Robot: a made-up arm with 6 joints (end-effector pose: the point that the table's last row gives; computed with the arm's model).
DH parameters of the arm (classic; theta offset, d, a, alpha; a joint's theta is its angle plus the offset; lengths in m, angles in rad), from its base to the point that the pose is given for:
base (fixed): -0.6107 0 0.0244 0
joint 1: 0.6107 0.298 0 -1.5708
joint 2: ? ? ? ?
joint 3: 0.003 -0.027 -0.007 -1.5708
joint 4: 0 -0.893 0.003 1.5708
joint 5: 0 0.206 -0.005 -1.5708
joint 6: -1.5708 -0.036 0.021 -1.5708
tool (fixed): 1.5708 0.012 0 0
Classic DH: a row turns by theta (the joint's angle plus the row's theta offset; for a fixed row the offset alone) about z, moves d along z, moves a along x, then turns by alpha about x.
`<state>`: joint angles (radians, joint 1 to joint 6).
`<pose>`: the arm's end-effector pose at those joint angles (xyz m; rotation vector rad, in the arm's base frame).
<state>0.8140 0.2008 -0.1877 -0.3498 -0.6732 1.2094</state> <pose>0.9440 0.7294 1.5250 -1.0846 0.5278 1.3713</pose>
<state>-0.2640 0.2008 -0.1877 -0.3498 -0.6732 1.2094</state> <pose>1.1121 -0.4763 1.5250 -0.6069 0.9285 0.4164</pose>
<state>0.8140 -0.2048 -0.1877 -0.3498 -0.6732 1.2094</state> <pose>0.5461 0.3081 1.8890 -1.0096 0.1170 1.2268</pose>
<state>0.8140 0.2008 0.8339 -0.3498 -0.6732 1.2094</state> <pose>0.9213 0.7054 2.4399 -0.8485 -0.4691 0.9560</pose>
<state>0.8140 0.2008 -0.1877 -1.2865 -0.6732 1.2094</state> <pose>0.8133 0.7894 1.4123 -0.0543 0.6643 1.4058</pose>
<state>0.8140 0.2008 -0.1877 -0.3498 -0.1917 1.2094</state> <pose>0.9529 0.7292 1.5422 -1.0013 0.1440 1.0517</pose>
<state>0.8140 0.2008 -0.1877 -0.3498 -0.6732 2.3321</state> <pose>0.9192 0.7363 1.5236 -1.9519 -0.3312 1.6862</pose>
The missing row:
joint 2: -1.5678 0 1.69 3.1416
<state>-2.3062 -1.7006 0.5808 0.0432 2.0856 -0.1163</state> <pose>1.3957 1.8043 0.7219 2.1594 0.7897 -1.5224</pose>
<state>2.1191 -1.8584 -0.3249 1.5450 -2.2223 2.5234</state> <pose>0.9408 -1.5183 0.6985 -2.5502 -0.4479 1.0426</pose>
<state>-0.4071 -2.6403 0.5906 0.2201 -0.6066 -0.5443</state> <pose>-1.6491 0.4852 -1.2852 -0.2448 -2.5833 0.2925</pose>
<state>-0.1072 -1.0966 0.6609 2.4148 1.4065 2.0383</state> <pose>-1.7011 0.3647 1.9333 1.0292 0.0462 0.7398</pose>
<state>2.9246 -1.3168 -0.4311 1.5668 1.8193 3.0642</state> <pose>1.1801 -0.3393 1.5359 0.7462 -0.4944 -1.6032</pose>
